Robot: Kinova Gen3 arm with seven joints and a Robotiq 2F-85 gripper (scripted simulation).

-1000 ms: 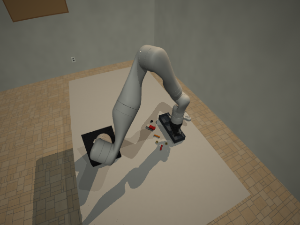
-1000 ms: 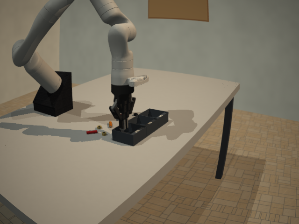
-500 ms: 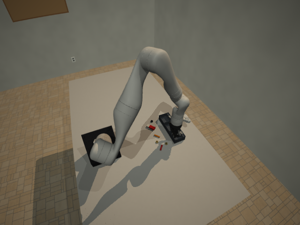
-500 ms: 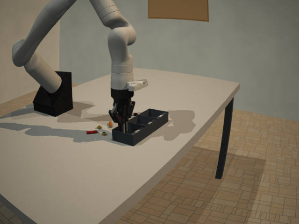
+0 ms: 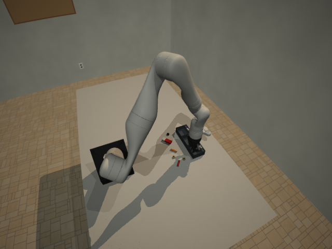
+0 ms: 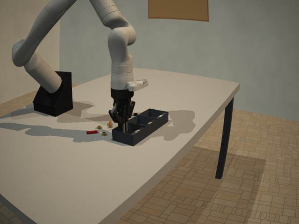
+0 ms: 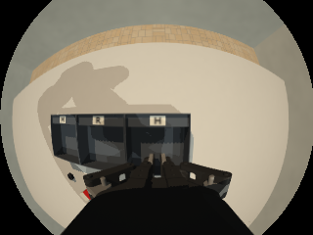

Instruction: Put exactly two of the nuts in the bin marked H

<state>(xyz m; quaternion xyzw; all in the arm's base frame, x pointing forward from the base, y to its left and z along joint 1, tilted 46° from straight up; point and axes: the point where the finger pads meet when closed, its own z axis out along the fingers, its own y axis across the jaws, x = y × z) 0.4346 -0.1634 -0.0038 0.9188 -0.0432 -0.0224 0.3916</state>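
Now: the black three-compartment bin row 8 cm to the left of my hand, 3 cm ahead of it and 2 cm below it. Round my hand: red cylinder: 12 cm behind, 3 cm to the right, 3 cm below; then orange cylinder: 9 cm behind, 7 cm to the left, 3 cm below; then red block: 16 cm to the left, 10 cm behind, 3 cm below.
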